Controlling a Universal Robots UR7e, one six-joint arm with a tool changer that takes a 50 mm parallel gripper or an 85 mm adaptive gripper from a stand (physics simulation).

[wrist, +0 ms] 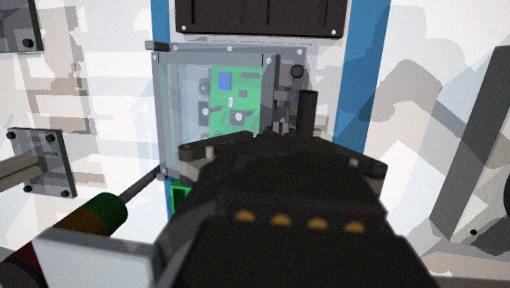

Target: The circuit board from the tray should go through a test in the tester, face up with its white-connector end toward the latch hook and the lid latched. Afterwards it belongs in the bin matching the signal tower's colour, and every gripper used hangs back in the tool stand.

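Frame: origin at the arm's base, x back, y right, z up, level; millimetres.
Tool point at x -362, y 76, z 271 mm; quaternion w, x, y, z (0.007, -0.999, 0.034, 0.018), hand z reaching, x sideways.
Pixels of each thing's top centre, then the offset from my tool point to it. "pt": a spot on its surface instead.
- tester, surface spot: (pixel 161 110) pt dx -147, dy +15, dz -230 mm
- green circuit board, surface spot: (pixel 220 107) pt dx -67, dy +24, dz -204 mm
- black upright lever, surface spot: (pixel 307 115) pt dx +17, dy +23, dz -175 mm
- round black knob, surface spot: (pixel 297 71) pt dx +10, dy +57, dz -265 mm
- signal tower, surface spot: (pixel 90 217) pt dx -187, dy -73, dz -139 mm
- black slotted holder, surface spot: (pixel 260 17) pt dx -38, dy +123, dz -302 mm
- bright green edge, surface spot: (pixel 180 197) pt dx -178, dy -150, dz -308 mm
- bolted post plate, surface spot: (pixel 45 162) pt dx -462, dy -104, dz -318 mm
The tester (pixel 161 110) is ahead of my gripper in the wrist view. Its clear-windowed lid lies down over the green circuit board (pixel 220 107), which shows a blue part, grey parts and no readable white-connector end; the board's near end is hidden behind the gripper. A black upright lever (pixel 307 115) and a round black knob (pixel 297 71) are on the tester's right side, by the latch. Whether the latch is hooked cannot be told. My adaptive gripper (pixel 280 129) has its fingertips close together, shut, just left of the lever, with no object visible between them.
The signal tower (pixel 90 217) leans into view at lower left, with green, orange and dark red bands; none is clearly lit. A black slotted holder (pixel 260 17) lies beyond the tester. A bright green edge (pixel 180 197) shows below it. A bolted post plate (pixel 45 162) stands left, a grey block (pixel 472 145) right.
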